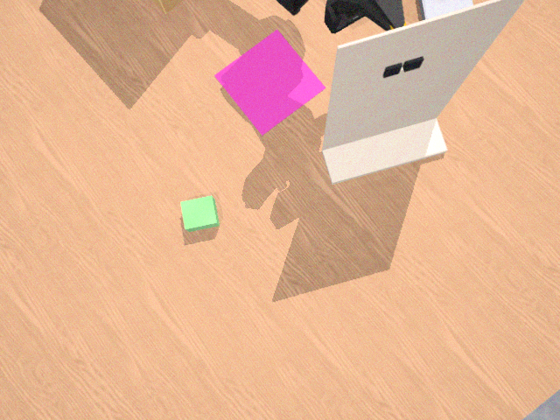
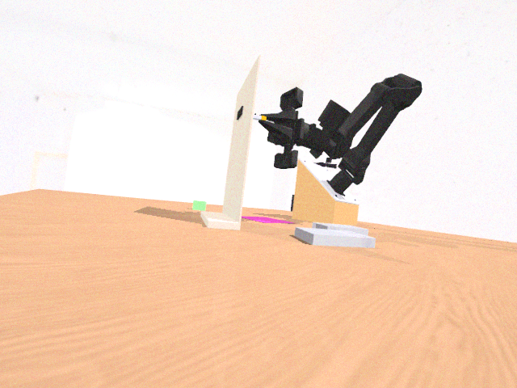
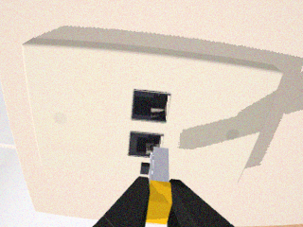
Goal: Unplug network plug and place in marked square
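The magenta marked square lies 230 mm below my gripper tip, 120 mm behind it and 100 mm to the right of it. Also, from my gripper tip: network plug: right at my gripper tip; cream panel: 90 mm below, 40 mm ahead, 20 mm to the right; green cube: 290 mm to the right, 210 mm below.
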